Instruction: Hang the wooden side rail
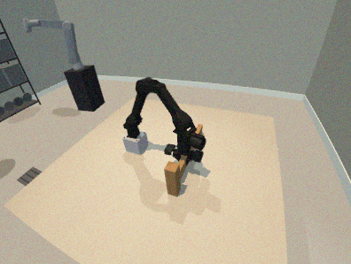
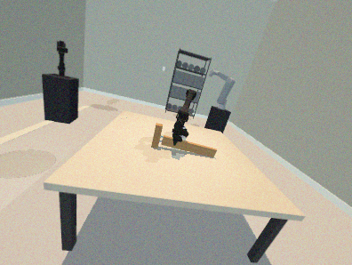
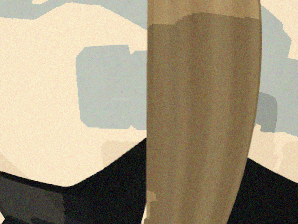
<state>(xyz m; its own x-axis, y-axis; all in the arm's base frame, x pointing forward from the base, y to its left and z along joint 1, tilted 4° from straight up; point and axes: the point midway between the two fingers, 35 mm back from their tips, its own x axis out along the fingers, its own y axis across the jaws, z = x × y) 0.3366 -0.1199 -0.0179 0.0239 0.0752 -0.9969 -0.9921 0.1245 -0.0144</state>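
Right now my gripper tip is 140 mm to the left of the wooden headboard post, 40 mm below it and 20 mm past it.
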